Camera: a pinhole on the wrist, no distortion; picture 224 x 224 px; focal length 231.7 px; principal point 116.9 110.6 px. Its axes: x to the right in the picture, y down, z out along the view. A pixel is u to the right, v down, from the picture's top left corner.
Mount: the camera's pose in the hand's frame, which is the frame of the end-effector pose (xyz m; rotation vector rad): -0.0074 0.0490 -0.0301 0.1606 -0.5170 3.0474
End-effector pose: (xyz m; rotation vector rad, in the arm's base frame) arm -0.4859 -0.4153 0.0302 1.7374 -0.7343 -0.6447
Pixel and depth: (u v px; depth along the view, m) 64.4 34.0 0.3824
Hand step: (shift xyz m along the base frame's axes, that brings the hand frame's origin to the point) -0.1896 -0.3264 -0.0646
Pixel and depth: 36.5 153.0 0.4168
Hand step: -0.0961 -0.2925 -0.2536
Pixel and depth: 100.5 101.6 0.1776
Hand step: -0.0855 -0.1021 -0.0410
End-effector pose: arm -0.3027 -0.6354 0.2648 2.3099 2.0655 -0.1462
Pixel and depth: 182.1 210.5 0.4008
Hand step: -0.2652 -0.0919 -0.2836
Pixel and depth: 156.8 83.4 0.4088
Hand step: -0.0593 -0.0657 -0.3704
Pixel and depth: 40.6 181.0 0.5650
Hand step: -0.2978 0.2130 -0.4327
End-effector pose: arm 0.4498 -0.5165 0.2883 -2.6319 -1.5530 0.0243
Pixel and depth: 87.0 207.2 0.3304
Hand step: -0.1526 0.1574 -0.2122
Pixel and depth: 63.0 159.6 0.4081
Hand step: -0.1085 0.2074 -0.2958
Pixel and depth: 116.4 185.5 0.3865
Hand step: -0.1779 0.1330 -0.2741
